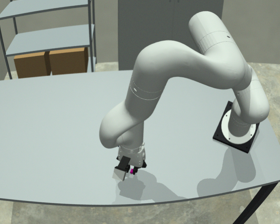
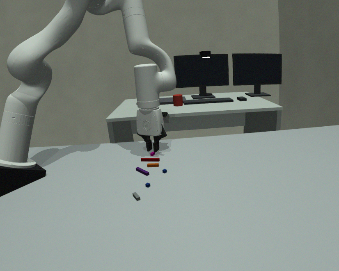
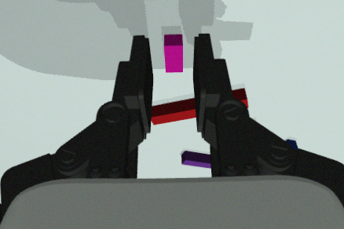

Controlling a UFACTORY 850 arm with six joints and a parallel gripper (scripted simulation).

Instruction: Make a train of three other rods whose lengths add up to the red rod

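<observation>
The magenta rod is 3 cm below my hand and 1 cm to the right of it. The rest, counted from my hand: red rod: 6 cm to the right, 3 cm below; then orange rod: 11 cm to the right, 3 cm below, 2 cm ahead; then purple rod: 15 cm to the right, 3 cm below, 1 cm behind.
</observation>
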